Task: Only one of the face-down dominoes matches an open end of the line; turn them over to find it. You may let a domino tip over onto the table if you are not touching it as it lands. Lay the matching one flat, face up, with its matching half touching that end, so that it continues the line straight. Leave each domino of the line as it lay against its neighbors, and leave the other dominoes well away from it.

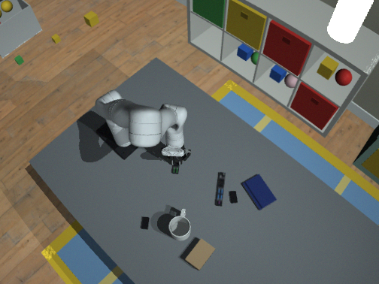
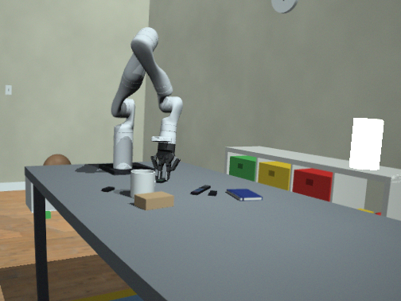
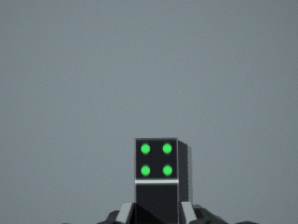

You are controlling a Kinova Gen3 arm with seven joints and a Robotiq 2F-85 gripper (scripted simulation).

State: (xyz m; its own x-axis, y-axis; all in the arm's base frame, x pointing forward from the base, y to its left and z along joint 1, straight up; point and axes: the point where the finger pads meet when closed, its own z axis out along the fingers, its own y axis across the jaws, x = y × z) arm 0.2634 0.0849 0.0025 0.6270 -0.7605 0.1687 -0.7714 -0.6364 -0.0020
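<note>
The dark domino lies 2 cm to the right of my hand, 2 cm below it and 2 cm ahead of it. Also, from my hand: white mug: 23 cm ahead, 21 cm to the right, 2 cm above; cardboard box: 36 cm ahead, 23 cm to the right.
</note>
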